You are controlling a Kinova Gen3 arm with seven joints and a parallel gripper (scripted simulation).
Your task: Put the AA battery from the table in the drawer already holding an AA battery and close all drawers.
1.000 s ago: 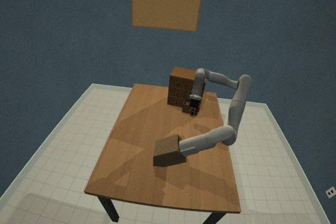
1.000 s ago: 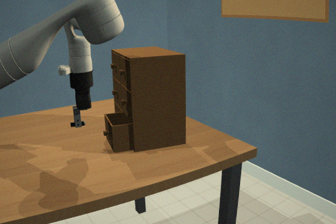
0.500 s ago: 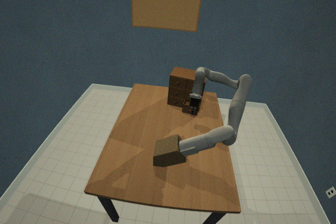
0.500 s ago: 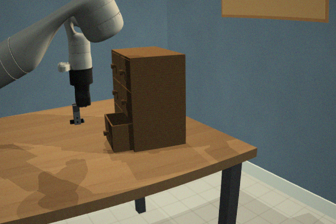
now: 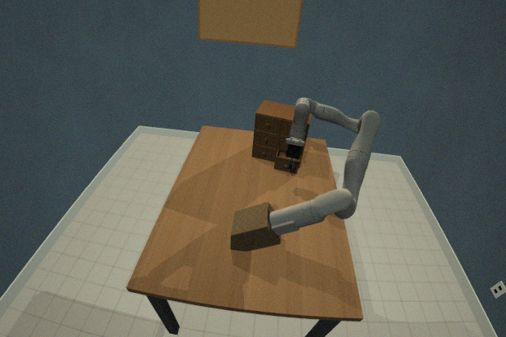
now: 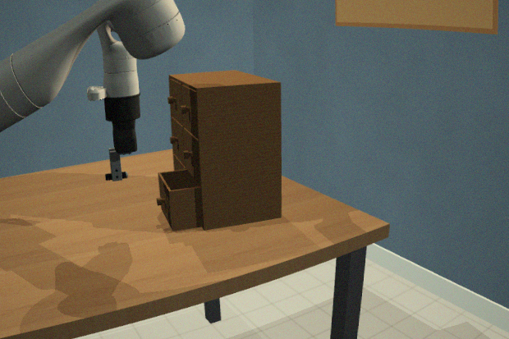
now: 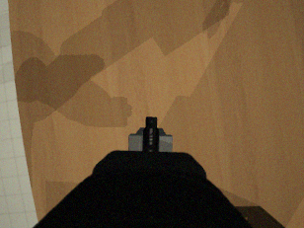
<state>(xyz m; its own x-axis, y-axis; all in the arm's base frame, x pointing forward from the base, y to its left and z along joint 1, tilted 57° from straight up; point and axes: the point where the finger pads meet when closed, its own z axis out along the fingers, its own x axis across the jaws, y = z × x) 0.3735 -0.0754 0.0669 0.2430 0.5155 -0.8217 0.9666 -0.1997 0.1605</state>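
The black AA battery is 10 mm below my hand.
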